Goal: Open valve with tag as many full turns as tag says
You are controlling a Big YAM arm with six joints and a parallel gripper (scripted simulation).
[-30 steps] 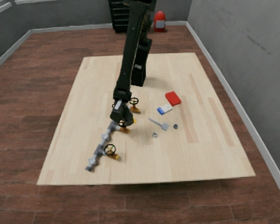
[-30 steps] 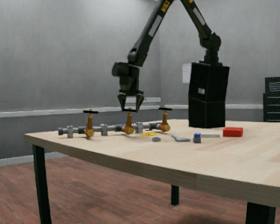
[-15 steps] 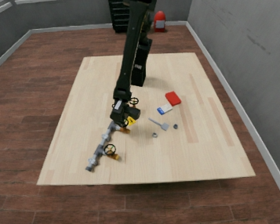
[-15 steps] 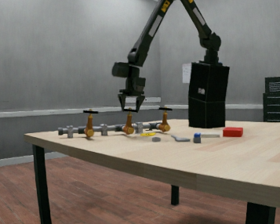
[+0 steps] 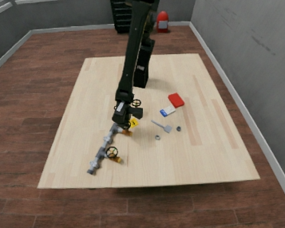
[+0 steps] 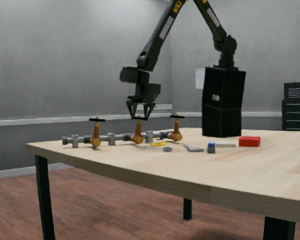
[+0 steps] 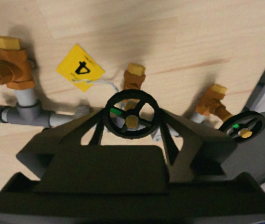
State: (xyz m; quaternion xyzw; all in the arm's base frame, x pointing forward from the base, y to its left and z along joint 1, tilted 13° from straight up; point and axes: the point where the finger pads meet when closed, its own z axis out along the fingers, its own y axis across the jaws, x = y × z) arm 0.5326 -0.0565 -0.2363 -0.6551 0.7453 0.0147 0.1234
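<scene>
My gripper is now 120 mm above the yellow tag, 90 mm past it and 20 mm to the right of it. Round my hand: blue-and-white block 300 mm to the left, 180 mm behind, 110 mm below; then grey flat tool 250 mm to the left, 110 mm below, 50 mm behind; then grey part 350 mm to the left, 110 mm below, 30 mm behind.
</scene>
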